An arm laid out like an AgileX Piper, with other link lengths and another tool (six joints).
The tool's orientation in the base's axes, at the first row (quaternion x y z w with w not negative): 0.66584 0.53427 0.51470 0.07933
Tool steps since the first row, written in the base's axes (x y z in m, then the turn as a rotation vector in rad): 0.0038 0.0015 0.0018 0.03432 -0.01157 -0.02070; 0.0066 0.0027 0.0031 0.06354 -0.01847 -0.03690; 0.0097 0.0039 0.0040 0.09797 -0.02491 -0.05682; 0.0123 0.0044 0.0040 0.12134 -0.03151 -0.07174; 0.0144 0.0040 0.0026 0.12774 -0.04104 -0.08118
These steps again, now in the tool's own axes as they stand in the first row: 0.0019 0.0029 0.0028 -0.02507 0.01286 0.03076; 0.0033 0.0051 0.0049 -0.04321 0.02352 0.05762; 0.0045 0.0071 0.0074 -0.06375 0.03483 0.09039; 0.0047 0.0085 0.0096 -0.08030 0.04251 0.11228; 0.0033 0.0091 0.0117 -0.09418 0.04432 0.11729
